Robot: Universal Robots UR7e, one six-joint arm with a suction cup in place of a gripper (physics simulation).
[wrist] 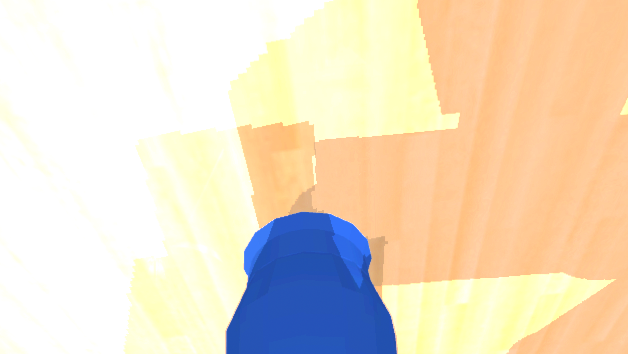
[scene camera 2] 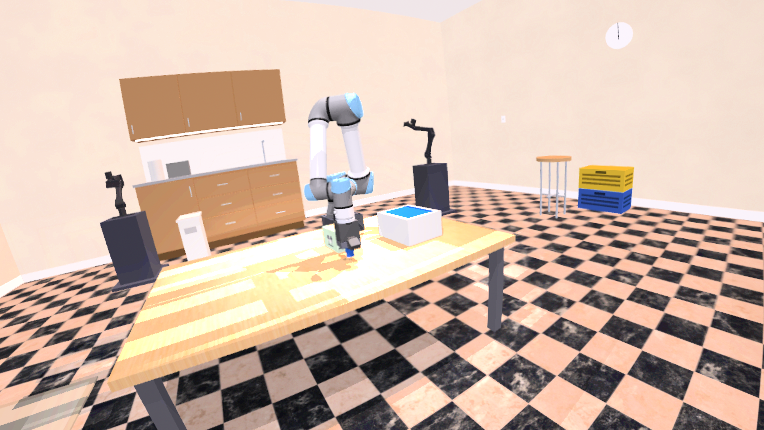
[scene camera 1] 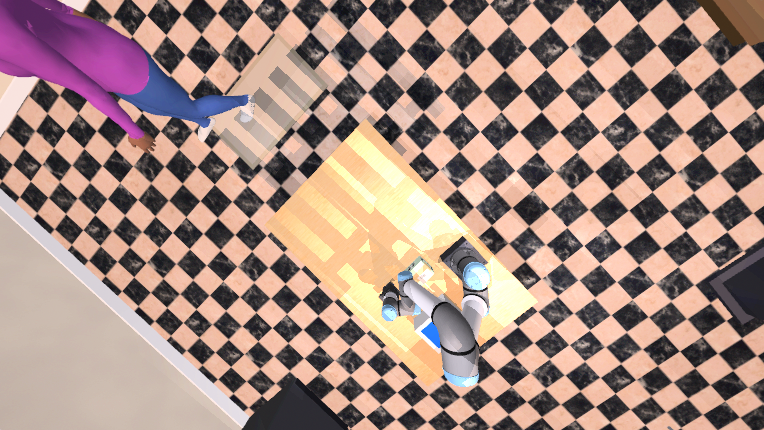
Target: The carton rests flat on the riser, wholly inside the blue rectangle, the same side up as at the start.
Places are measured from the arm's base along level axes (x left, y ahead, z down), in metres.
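Pixels of known places: hand, tool point: [wrist: 307,264] [scene camera 2: 350,255]; arm's base, link origin: [scene camera 1: 463,261].
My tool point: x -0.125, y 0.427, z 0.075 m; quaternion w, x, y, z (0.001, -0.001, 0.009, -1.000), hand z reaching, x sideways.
Ahead of a thing's pixels: the offset from my tool point to its top centre. Level surfaces: height alone.
The pale green carton @(dz -0.081, dx +0.028, dy -0.183 m) [scene camera 1: 420,268] [scene camera 2: 330,238] with dark marks stands on the table, partly hidden behind my tool in scene camera 2. My gripper [scene camera 2: 350,253] [wrist: 307,232], a blue suction cup, points down low over the table, on the near side of the carton in scene camera 2. Nothing shows on its tip, and the carton does not show in the wrist view. The white riser @(dz -0.103, dx +0.350, dy -0.083 m) [scene camera 1: 420,324] [scene camera 2: 394,229] stands to the right of the carton in scene camera 2. The blue rectangle @(dz -0.103, dx +0.350, dy -0.083 m) [scene camera 1: 429,335] [scene camera 2: 408,212] is on its top, partly hidden by my arm in scene camera 1.
The wooden table @(dz +0.017 m) [scene camera 1: 320,213] [scene camera 2: 213,320] carries the arm base [scene camera 1: 459,251], the carton and the riser. The arm's links arch above the riser in scene camera 1. A person [scene camera 1: 96,58] in a purple top is beyond the table. Two dark pedestals [scene camera 2: 130,248] [scene camera 2: 430,186] hold small black arms.
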